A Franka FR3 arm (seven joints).
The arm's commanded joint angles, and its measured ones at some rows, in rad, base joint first. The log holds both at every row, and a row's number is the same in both.
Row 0, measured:
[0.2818, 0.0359, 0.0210, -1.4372, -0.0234, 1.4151, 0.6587]
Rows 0 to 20, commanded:
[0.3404, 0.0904, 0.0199, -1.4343, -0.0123, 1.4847, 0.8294]
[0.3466, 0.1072, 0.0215, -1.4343, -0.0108, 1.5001, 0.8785]
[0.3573, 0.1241, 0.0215, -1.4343, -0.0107, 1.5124, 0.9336]
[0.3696, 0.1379, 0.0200, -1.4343, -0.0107, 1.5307, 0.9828]
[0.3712, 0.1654, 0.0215, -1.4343, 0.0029, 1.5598, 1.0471]
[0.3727, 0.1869, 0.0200, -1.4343, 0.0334, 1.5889, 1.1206]
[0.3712, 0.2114, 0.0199, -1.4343, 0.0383, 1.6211, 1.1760]
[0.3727, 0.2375, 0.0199, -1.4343, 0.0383, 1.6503, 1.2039]
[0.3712, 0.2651, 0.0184, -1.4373, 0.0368, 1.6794, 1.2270]
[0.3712, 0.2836, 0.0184, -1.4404, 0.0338, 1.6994, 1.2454]
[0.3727, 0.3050, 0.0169, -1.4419, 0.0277, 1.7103, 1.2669]
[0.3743, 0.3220, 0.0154, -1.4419, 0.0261, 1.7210, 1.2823]
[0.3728, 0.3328, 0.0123, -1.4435, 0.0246, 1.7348, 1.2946]
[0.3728, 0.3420, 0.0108, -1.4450, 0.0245, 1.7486, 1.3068]
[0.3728, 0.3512, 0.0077, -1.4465, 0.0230, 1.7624, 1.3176]
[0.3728, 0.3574, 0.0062, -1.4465, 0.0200, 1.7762, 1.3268]
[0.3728, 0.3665, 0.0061, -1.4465, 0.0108, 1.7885, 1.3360]
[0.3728, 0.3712, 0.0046, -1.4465, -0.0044, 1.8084, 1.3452]
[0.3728, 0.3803, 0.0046, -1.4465, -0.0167, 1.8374, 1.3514]
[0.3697, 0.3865, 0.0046, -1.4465, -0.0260, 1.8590, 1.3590]
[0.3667, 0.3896, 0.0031, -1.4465, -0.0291, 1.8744, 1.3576]
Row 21, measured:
[0.3731, 0.3768, 0.0018, -1.4433, 0.0019, 1.8134, 1.3207]
